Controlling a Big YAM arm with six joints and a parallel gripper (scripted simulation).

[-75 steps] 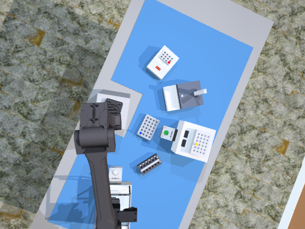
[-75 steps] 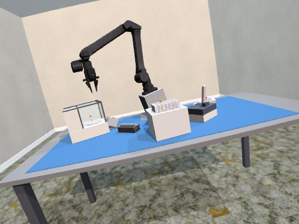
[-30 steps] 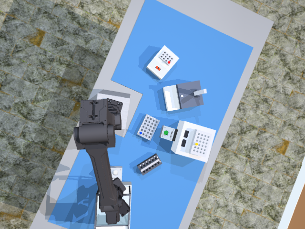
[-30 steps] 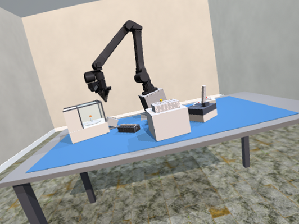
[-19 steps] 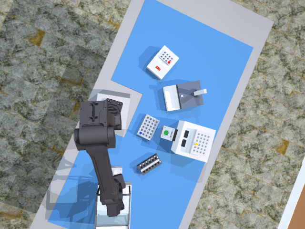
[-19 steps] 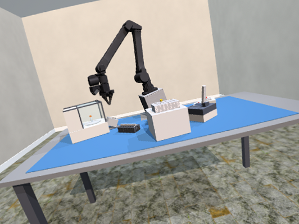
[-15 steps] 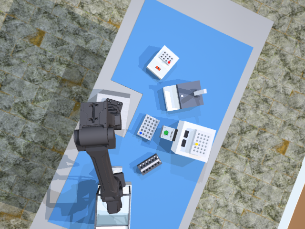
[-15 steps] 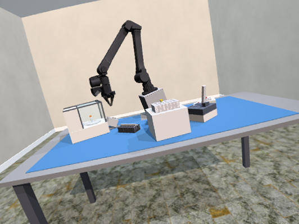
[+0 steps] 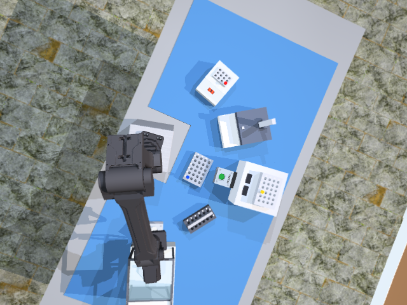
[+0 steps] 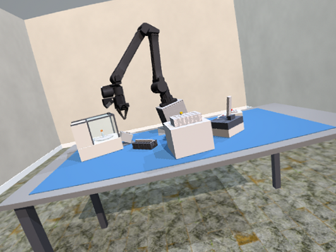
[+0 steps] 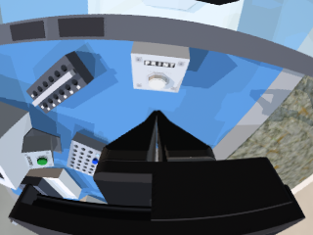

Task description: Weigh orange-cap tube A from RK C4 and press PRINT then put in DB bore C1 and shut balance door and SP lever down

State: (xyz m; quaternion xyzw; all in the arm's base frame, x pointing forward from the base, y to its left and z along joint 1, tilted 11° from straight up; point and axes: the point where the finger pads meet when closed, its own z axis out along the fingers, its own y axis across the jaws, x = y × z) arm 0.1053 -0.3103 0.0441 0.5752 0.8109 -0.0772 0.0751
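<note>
Now: hand 9 cm above the white key. Round my hand: tube rack RK 28 cm to the left, 15 cm below, 11 cm ahead; then balance door 11 cm to the right, 5 cm above, 3 cm ahead; then black magnet block 18 cm ahead, 14 cm below, 8 cm to the left.
</note>
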